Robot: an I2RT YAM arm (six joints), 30 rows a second.
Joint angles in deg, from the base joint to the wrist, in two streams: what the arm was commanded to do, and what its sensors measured. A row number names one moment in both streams.
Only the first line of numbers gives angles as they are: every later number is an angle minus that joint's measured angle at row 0.
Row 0, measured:
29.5, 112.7, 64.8, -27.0, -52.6, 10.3
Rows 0 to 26, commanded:
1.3, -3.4, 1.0, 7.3, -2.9, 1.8
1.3, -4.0, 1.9, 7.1, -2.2, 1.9
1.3, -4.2, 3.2, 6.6, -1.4, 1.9
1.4, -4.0, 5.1, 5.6, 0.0, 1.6
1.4, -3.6, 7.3, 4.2, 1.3, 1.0
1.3, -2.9, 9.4, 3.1, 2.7, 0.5
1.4, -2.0, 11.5, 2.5, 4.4, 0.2
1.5, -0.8, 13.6, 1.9, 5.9, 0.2
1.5, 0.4, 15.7, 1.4, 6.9, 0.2
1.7, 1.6, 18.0, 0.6, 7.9, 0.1
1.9, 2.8, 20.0, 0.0, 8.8, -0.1
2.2, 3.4, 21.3, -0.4, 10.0, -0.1
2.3, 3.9, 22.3, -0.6, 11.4, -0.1
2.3, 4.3, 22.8, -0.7, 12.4, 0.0
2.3, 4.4, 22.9, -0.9, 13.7, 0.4
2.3, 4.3, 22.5, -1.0, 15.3, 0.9
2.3, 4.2, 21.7, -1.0, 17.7, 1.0
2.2, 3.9, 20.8, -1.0, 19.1, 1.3
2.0, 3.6, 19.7, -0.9, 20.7, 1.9
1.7, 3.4, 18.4, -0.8, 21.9, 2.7
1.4, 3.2, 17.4, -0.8, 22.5, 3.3
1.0, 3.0, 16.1, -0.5, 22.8, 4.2
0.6, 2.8, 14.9, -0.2, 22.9, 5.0
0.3, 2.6, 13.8, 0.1, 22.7, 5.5
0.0, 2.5, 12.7, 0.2, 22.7, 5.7
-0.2, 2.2, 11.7, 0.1, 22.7, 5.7
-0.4, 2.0, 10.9, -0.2, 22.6, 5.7
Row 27, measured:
0.4, 3.5, 12.4, 0.6, 21.1, 4.7
